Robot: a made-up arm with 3 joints. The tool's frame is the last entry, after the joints.
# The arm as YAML. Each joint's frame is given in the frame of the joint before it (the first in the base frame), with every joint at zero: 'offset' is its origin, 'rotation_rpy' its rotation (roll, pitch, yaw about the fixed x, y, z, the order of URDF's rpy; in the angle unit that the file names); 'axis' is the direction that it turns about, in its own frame. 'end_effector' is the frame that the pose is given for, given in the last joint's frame.
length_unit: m
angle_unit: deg
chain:
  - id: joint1
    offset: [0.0, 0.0, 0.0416]
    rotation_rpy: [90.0, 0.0, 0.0]
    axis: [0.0, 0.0, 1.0]
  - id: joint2
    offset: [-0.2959, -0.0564, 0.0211]
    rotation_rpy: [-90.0, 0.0, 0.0]
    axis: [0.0, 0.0, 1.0]
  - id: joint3
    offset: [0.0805, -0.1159, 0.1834]
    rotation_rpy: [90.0, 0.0, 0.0]
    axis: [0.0, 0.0, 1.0]
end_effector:
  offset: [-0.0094, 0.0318, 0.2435]
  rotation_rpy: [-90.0, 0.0, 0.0]
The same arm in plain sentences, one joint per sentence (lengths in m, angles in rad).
The arm has three revolute joints in a row. What follows holds with every joint at zero, and every direction is one of the base frame's. Joint 1 is mounted 0.0416 m along +z from the base frame's origin and rotates about -y. Joint 2 is mounted 0.2959 m along -x and 0.0211 m along -y and 0.0564 m along -z from joint 1 and rotates about +z. Joint 3 is mounted 0.0805 m along +x and 0.1159 m along -y and 0.1834 m along +z from joint 2 and rotates about -y. The tool frame, which is the frame that the pose is given for, is mounted 0.0094 m along -x and 0.2435 m along -y and 0.0318 m along +z from joint 3; its axes are parallel to the base frame's.
